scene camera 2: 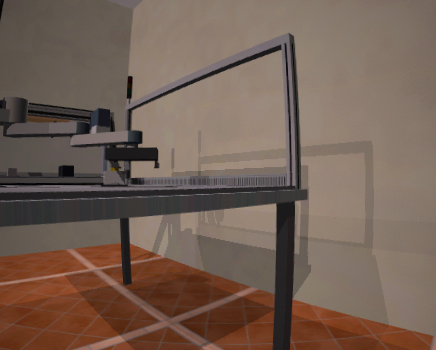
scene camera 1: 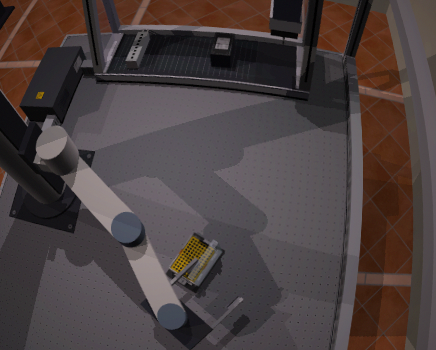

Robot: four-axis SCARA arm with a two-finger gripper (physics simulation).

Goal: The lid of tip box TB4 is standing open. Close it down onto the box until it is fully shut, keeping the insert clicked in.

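Frame: origin at the arm's base, x down, y ahead, z right, level; metres.
Seen in the pictures: gripper, fingertip midpoint: (scene camera 2: pixel 138 166) (scene camera 1: pixel 219 279); arm's base at its link origin: (scene camera 1: pixel 51 186).
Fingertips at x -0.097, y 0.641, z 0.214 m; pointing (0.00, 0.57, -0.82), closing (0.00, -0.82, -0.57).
Offsets run from my fingertips to a thing's top centre. "pt": to the spot under its first point. Level surfaces: height alone.
The tip box TB4 {dx +0.018, dy -0.082, dz -0.050 m} (scene camera 1: pixel 181 256) (scene camera 2: pixel 113 178) stands on the bench, with a yellow perforated insert {dx +0.009, dy -0.082, dz -0.050 m} (scene camera 1: pixel 189 250) in it. Its translucent lid {pt dx -0.048, dy -0.037, dz -0.027 m} (scene camera 1: pixel 206 264) is open and stands up along the box's right side in scene camera 1, covering part of the view of the insert. My gripper (scene camera 1: pixel 207 294) (scene camera 2: pixel 135 164) is open and empty, with its two fingers wide apart. In scene camera 1 one finger crosses over the near part of the box and the other is to the front right of it. In scene camera 2 the gripper is above bench level, close over the box. Whether the finger touches the lid cannot be told.
A dark rear platform {dx +0.035 m} (scene camera 1: pixel 172 56) holds a pale block with a row of holes {pt dx -0.011, dy -0.427, dz -0.742 m} (scene camera 1: pixel 136 52) and a dark block {pt dx -0.010, dy -0.107, dz -0.729 m} (scene camera 1: pixel 221 59) (scene camera 2: pixel 66 171). A black cabinet {pt dx -0.031, dy -0.738, dz -0.575 m} (scene camera 1: pixel 50 82) stands at the back left. Frame posts {pt dx -0.158, dy +0.187, dz -0.721 m} (scene camera 1: pixel 310 45) rise by the platform.
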